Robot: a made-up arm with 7 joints. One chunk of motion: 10 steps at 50 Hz.
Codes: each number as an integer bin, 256 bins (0 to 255) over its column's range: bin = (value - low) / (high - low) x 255, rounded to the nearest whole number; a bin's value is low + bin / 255 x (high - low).
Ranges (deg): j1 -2..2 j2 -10..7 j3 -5..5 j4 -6..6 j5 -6..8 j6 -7..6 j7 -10..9
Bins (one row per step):
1: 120 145 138 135 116 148 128
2: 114 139 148 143 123 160 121
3: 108 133 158 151 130 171 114
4: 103 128 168 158 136 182 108
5: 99 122 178 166 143 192 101
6: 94 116 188 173 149 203 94
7: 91 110 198 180 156 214 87
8: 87 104 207 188 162 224 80
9: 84 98 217 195 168 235 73
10: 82 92 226 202 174 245 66
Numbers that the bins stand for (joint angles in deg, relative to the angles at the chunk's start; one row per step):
1: -0.12 -0.33 0.41 0.35 0.37 0.55 -0.46
2: -0.21 -0.73 0.80 0.73 0.75 1.16 -0.98
3: -0.31 -1.13 1.20 1.11 1.14 1.72 -1.51
4: -0.38 -1.47 1.59 1.44 1.47 2.28 -1.95
5: -0.45 -1.87 1.98 1.81 1.85 2.79 -2.47
6: -0.53 -2.27 2.37 2.14 2.18 3.35 -3.00
7: -0.57 -2.67 2.76 2.47 2.56 3.91 -3.52
8: -0.64 -3.07 3.12 2.85 2.89 4.42 -4.04
9: -0.68 -3.47 3.51 3.18 3.22 4.98 -4.56
10: -0.71 -3.87 3.86 3.51 3.55 5.49 -5.08

